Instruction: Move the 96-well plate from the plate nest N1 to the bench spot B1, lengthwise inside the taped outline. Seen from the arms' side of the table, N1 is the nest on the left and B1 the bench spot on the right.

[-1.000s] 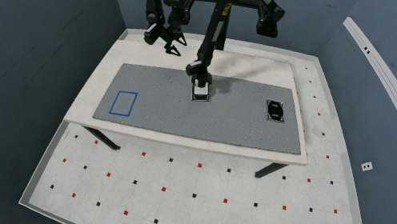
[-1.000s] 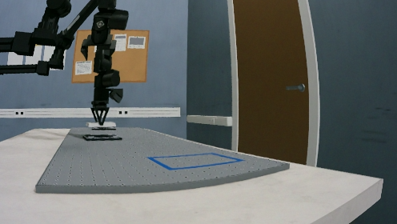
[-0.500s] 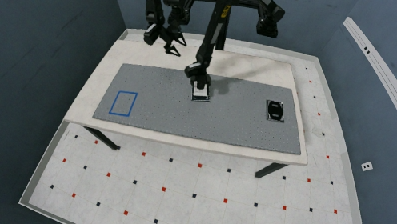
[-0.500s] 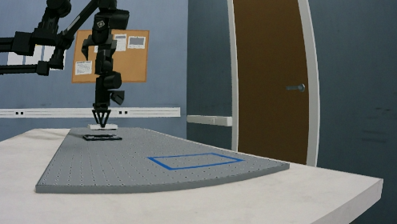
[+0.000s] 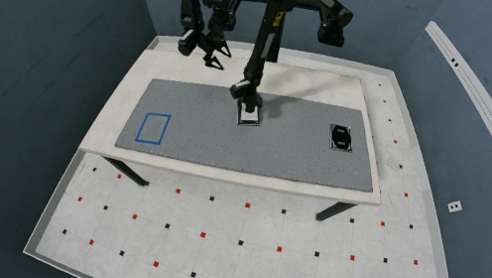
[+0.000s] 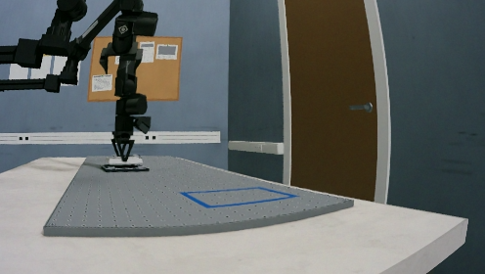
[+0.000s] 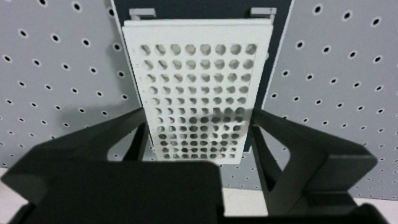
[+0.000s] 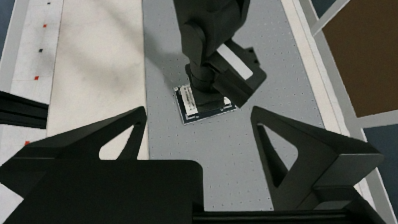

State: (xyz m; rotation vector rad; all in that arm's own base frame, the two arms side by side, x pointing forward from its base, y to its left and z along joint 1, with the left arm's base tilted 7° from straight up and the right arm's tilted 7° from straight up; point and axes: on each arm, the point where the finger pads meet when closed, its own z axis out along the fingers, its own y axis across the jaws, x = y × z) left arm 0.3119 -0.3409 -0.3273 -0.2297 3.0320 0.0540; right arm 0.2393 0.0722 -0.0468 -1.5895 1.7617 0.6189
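Now: right hand 30 mm short of the white 96-well plate, 120 mm to the right of it and 280 mm above it. Also, from my right hand: black plate nest: 110 mm ahead, 640 mm to the left, 310 mm below.
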